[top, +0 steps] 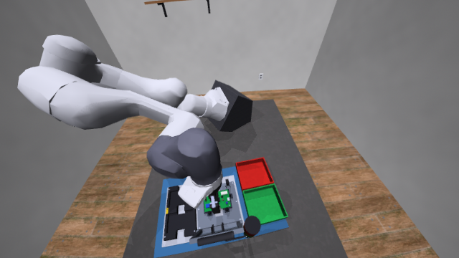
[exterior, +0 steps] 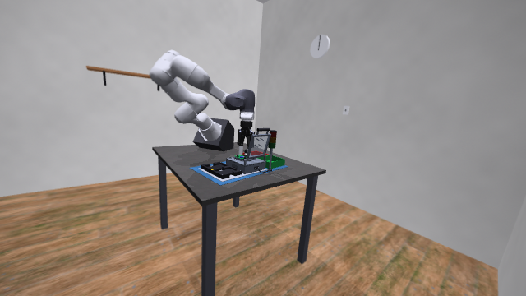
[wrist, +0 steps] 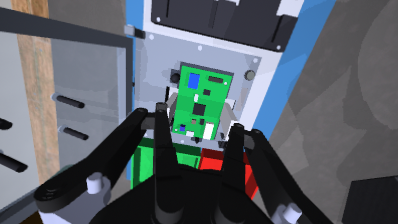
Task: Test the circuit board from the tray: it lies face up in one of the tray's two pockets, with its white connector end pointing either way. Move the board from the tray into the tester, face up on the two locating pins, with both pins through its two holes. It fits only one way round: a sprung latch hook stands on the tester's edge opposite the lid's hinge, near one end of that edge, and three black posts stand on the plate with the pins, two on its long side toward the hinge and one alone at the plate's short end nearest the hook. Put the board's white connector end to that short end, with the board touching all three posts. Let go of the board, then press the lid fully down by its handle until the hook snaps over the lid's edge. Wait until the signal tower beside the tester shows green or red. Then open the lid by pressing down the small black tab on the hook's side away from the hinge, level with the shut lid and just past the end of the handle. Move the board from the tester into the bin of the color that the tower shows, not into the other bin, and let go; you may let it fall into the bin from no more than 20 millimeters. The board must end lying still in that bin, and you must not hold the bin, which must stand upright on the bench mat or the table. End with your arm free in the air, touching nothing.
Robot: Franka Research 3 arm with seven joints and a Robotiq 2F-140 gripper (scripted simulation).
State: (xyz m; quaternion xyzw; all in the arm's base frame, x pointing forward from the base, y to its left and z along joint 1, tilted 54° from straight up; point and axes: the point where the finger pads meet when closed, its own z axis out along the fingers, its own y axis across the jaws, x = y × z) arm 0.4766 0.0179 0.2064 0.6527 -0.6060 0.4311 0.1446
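My gripper is now 20 mm above the green circuit board. From my hand the other things lie so: latch hook: 50 mm behind, 70 mm to the left, 10 mm below; then clear lid: 120 mm ahead, 10 mm to the right, 80 mm above; then dark plate: 10 mm ahead, 10 mm to the left, 30 mm below.
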